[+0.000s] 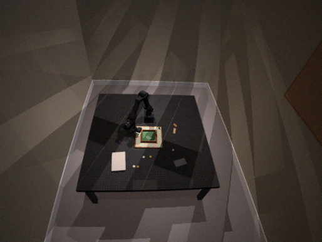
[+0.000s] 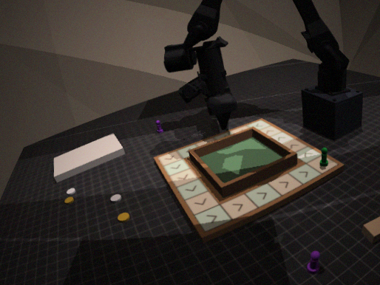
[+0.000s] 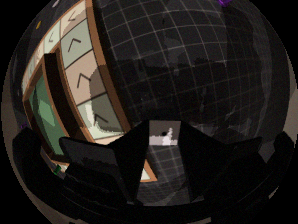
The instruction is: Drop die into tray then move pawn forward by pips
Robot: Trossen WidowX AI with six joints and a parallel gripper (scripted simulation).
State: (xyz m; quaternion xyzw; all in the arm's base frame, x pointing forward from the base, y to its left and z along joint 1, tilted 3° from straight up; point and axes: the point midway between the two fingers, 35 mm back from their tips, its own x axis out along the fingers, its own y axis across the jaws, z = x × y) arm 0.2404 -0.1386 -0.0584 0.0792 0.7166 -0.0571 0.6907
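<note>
The green pawn is 28 cm to the left of my gripper tip, 10 cm behind it and 2 cm above it. From my gripper tip the other things lie so: die: right at my gripper tip; then green-floored tray: 18 cm to the left, 3 cm ahead; then pale flat block: 36 cm ahead, 8 cm to the right.
</note>
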